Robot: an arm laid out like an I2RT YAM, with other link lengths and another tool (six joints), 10 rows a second.
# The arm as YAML. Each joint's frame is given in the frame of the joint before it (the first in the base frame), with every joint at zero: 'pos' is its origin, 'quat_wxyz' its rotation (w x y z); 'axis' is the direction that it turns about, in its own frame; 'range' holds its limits. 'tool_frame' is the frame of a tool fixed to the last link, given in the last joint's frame.
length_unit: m
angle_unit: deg
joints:
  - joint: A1
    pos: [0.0, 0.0, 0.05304]
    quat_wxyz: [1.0, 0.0, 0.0, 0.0]
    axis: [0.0, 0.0, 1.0]
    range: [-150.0, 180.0]
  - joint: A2
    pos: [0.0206, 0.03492, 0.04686]
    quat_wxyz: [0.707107, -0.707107, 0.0, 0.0]
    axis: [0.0, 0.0, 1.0]
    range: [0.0, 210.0]
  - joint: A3
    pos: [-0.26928, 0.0, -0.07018]
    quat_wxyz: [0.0, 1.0, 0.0, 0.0]
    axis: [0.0, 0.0, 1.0]
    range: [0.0, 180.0]
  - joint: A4
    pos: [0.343, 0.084, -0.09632]
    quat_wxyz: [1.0, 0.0, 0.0, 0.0]
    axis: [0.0, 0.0, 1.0]
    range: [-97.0, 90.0]
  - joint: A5
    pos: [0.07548, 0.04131, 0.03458]
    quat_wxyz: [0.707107, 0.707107, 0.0, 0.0]
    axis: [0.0, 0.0, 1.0]
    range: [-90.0, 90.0]
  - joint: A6
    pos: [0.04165, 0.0, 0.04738]
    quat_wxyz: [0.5, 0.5, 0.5, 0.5]
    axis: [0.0, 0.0, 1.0]
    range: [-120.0, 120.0]
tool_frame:
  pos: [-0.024, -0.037, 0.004]
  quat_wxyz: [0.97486, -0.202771, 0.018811, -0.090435]
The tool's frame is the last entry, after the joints.
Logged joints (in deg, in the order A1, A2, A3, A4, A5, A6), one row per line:
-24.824 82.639 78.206 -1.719 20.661 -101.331
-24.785 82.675 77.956 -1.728 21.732 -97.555
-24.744 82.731 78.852 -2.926 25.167 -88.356
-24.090 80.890 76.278 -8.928 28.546 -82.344
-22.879 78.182 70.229 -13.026 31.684 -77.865
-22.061 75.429 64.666 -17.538 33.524 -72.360
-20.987 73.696 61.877 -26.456 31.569 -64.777
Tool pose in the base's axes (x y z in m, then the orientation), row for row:
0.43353 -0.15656 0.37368 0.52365 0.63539 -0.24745 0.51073
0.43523 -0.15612 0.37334 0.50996 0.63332 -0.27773 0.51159
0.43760 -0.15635 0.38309 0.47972 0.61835 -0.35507 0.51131
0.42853 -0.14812 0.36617 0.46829 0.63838 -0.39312 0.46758
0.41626 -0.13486 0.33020 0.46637 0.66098 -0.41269 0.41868
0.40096 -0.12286 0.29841 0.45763 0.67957 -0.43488 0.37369
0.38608 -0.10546 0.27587 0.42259 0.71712 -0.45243 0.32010
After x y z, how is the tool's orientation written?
As a quaternion, w x y z.
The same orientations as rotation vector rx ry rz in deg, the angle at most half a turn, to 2 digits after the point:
87.15 -33.94 70.05
87.38 -38.32 70.58
86.45 -49.64 71.48
89.70 -55.24 65.70
92.96 -58.04 58.88
95.94 -61.40 52.76
102.86 -64.90 45.92

